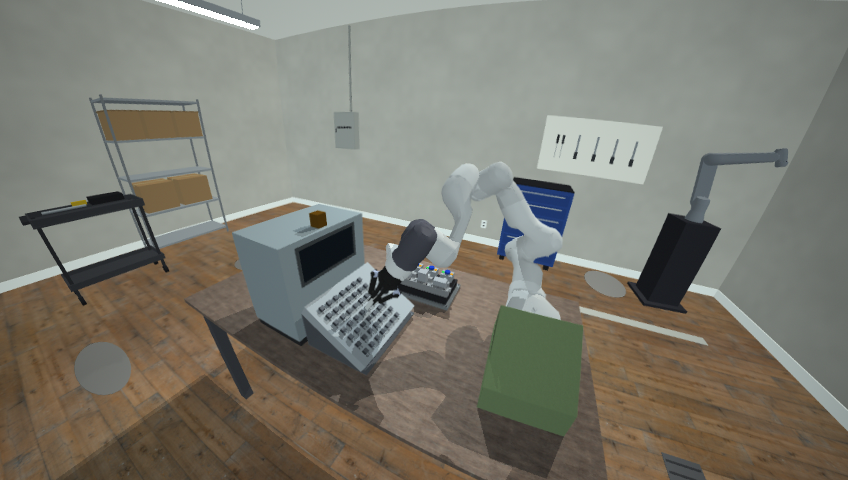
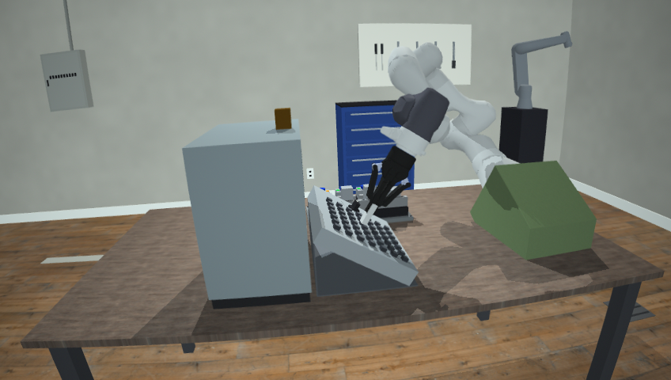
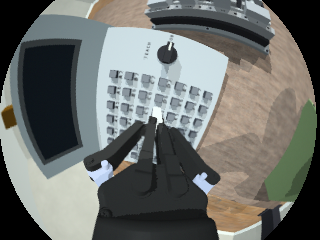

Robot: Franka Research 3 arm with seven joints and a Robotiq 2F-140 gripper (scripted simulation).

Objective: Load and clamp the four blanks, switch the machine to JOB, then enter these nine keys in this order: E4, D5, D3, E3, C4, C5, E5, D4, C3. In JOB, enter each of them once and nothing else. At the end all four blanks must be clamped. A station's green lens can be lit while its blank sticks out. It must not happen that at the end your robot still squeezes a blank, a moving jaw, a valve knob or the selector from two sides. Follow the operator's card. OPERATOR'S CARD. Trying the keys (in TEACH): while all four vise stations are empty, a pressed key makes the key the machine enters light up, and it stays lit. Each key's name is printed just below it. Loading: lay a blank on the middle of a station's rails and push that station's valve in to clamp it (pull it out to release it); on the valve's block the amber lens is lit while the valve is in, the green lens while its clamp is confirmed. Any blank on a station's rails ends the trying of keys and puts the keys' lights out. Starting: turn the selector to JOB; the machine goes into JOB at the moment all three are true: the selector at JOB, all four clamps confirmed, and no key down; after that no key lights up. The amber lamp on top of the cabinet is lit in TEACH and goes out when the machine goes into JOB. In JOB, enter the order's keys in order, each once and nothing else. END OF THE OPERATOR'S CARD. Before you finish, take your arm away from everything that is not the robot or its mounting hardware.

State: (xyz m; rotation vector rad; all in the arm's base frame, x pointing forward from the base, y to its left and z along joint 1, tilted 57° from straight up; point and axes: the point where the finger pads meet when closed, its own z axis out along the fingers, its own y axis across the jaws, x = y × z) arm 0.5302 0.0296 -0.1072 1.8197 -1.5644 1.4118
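My gripper is now 30 mm short of the key D3, 70 mm to the right of it and 30 mm above it. From my hand the other things lie so: black selector knob: 130 mm to the right, 20 mm below; sloped keypad: 40 mm ahead, 20 mm to the right, 60 mm below.
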